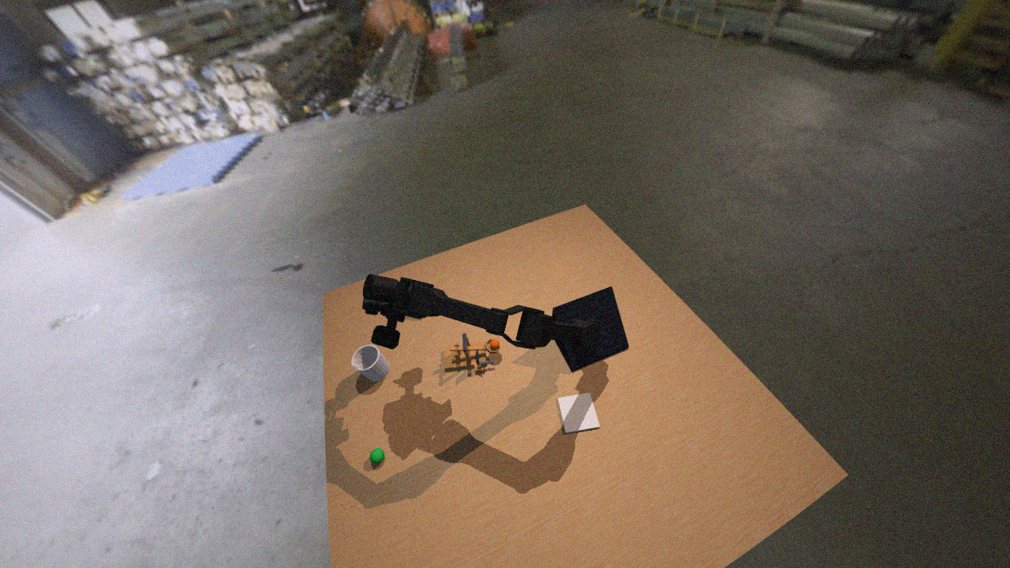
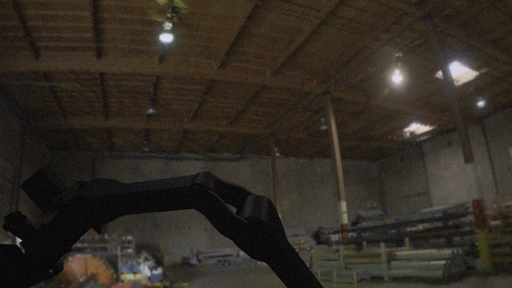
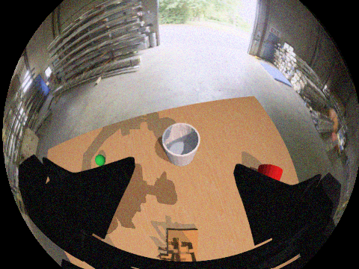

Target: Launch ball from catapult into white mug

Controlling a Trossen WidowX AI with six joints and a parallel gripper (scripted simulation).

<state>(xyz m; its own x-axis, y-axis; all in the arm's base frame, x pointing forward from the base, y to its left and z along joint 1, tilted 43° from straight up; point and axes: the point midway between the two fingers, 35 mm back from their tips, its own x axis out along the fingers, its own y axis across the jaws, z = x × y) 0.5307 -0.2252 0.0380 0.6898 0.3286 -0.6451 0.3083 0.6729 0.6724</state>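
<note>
My gripper tip is now 30 cm past the orange ball, 7 cm to the right of it and 19 cm above it. The rest, counted from my gripper tip: white mug (11 cm ahead, 2 cm to the right, 22 cm below); green ball (13 cm ahead, 26 cm to the left, 23 cm below); wooden catapult (23 cm behind, 8 cm to the left, 20 cm below).
</note>
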